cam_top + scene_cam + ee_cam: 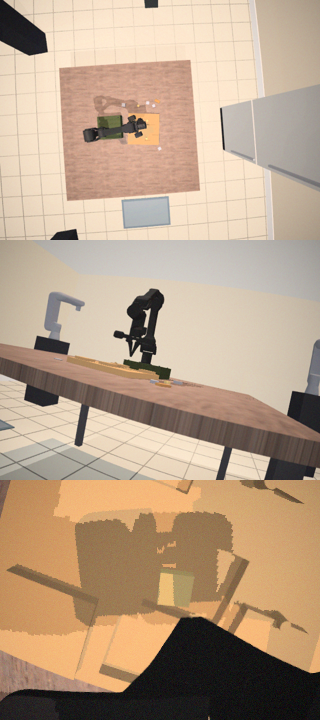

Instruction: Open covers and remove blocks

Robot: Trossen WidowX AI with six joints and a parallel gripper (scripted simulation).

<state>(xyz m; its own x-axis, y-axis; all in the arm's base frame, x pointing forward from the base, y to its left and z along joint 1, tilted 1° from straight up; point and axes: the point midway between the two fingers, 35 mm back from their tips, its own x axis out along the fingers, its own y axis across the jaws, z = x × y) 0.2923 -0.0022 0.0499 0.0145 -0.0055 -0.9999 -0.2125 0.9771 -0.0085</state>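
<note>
My gripper tip is now 50 mm short of the puzzle board, 30 mm to the left of it and 60 mm above it.
</note>
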